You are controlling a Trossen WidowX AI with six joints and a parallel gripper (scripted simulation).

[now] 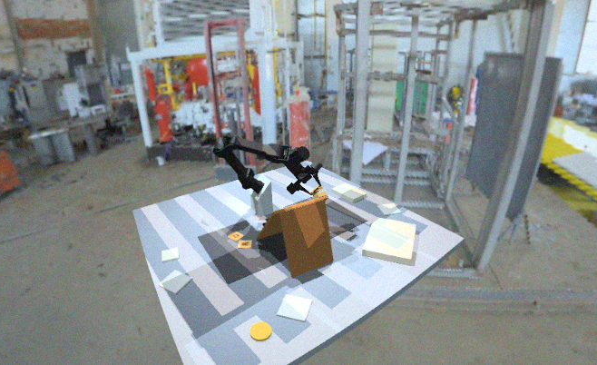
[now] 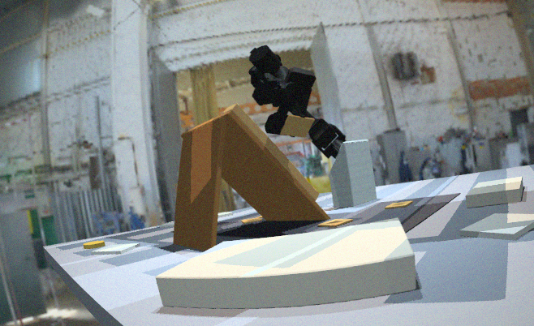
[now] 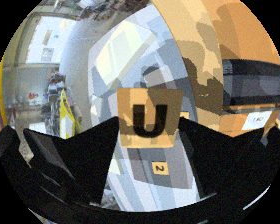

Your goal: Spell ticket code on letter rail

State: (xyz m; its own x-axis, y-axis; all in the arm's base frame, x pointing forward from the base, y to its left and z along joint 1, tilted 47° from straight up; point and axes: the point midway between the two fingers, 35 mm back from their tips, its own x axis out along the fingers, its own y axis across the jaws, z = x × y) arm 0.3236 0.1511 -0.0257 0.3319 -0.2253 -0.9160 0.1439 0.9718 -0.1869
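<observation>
Now: the white ticket 190 mm to the right of my gripper tip, 140 mm below it and 30 mm behind it. Also, from my gripper tip: dark mat: 220 mm below, 130 mm to the right, 130 mm behind; then yellow letter tile: right at my gripper tip; then cream box: 270 mm ahead, 230 mm to the left, 200 mm below.
</observation>
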